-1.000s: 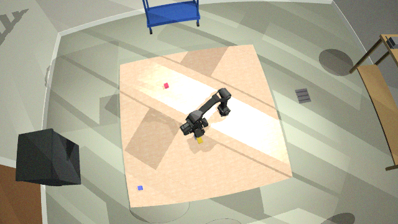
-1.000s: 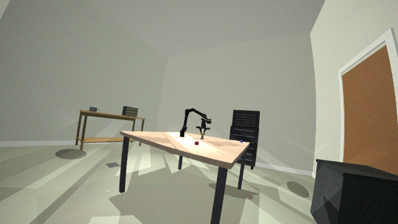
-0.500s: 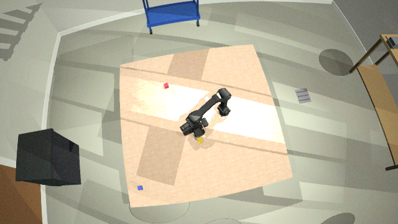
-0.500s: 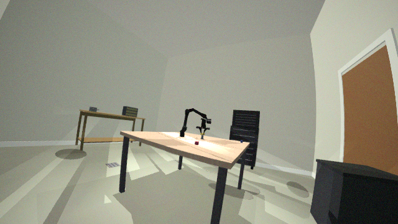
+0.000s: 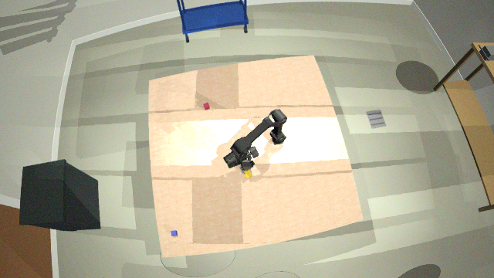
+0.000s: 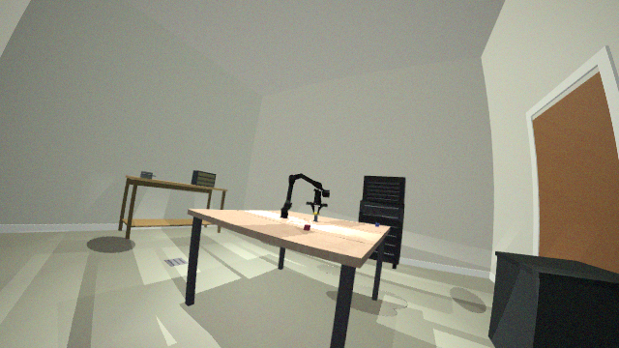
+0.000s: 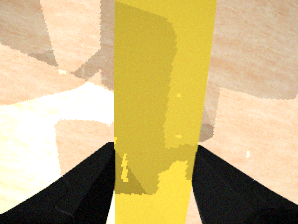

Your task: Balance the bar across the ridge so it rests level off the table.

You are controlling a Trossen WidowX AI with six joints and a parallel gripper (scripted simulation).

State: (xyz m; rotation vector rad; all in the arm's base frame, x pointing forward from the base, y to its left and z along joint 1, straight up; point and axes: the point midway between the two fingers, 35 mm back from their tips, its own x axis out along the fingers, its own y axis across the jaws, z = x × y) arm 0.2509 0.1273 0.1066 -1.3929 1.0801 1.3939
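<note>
Now: the yellow bar 10 mm behind my gripper tip and 30 mm to the left of it. Also, from my gripper tip: blue cube 490 mm ahead, 370 mm to the left, 60 mm below; then red cube 170 mm ahead, 440 mm to the right, 60 mm below.
</note>
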